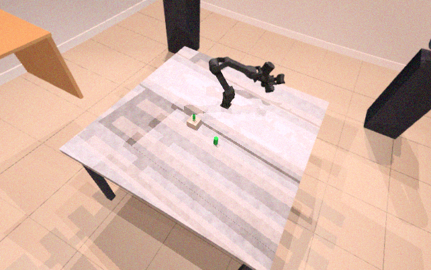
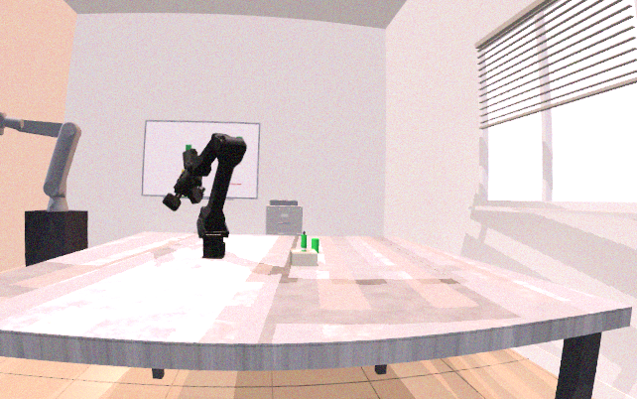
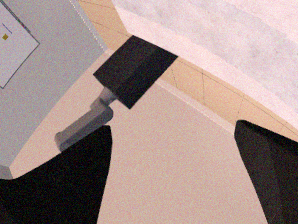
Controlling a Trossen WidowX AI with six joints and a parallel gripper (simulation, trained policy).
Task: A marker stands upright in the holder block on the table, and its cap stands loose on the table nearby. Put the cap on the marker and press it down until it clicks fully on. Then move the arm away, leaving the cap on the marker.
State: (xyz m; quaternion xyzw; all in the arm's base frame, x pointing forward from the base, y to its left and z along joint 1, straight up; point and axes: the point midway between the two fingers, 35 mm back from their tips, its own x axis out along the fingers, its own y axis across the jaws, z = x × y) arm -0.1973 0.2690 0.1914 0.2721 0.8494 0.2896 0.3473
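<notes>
The green cap is 560 mm ahead of my gripper tip, 190 mm to the right of it and 150 mm below it. Also, from my gripper tip: holder block (490 mm ahead, 390 mm to the right, 160 mm below).
</notes>
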